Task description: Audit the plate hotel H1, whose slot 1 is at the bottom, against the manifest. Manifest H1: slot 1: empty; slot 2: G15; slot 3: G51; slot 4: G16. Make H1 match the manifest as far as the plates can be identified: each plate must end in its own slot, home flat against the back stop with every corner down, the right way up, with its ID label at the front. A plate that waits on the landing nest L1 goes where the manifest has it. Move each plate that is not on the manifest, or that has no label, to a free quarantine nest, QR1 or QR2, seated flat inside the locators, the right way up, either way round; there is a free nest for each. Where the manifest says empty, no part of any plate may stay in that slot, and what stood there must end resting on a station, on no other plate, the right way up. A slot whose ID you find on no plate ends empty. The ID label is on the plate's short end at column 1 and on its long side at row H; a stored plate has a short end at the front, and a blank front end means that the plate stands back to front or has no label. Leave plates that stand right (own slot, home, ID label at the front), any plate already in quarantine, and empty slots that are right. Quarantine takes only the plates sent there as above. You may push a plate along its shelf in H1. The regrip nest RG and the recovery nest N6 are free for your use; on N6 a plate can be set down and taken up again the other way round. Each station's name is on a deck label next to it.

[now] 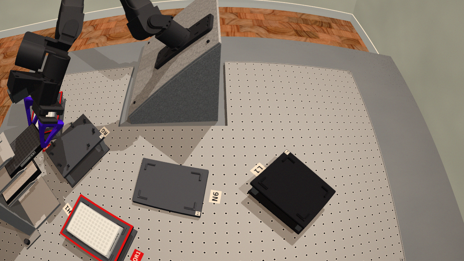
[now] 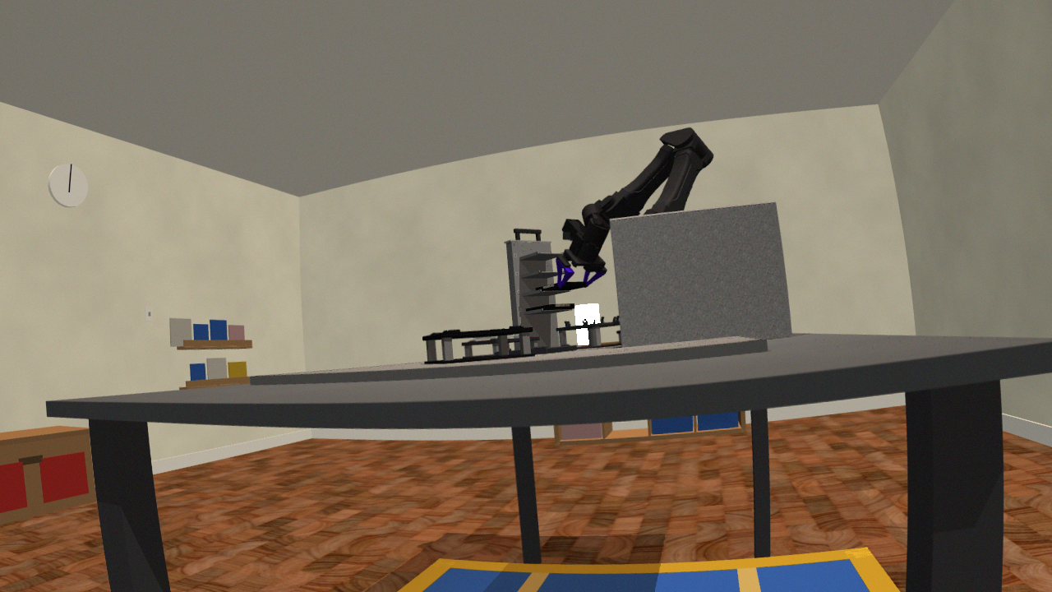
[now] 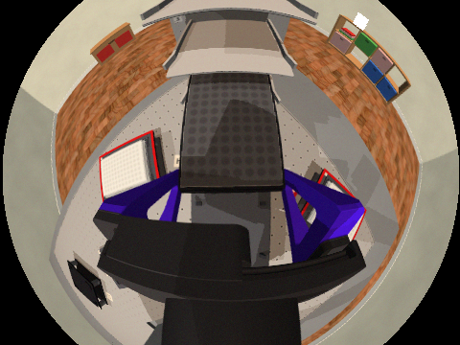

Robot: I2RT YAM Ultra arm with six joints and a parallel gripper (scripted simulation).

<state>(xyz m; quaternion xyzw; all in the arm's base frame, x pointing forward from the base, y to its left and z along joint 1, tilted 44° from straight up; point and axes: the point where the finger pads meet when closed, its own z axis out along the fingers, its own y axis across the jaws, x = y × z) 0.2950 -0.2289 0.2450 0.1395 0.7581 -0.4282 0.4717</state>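
My gripper is now 5 cm past the regrip nest RG, 4 cm to the right of it and 12 cm above it. The rest, counted from my hand: plate hotel H1: 15 cm ahead, 12 cm to the right, 1 cm below; quarantine nest QR2: 17 cm behind, 13 cm to the right, 14 cm below; quarantine nest QR1: 16 cm ahead, 15 cm to the left, 14 cm below.
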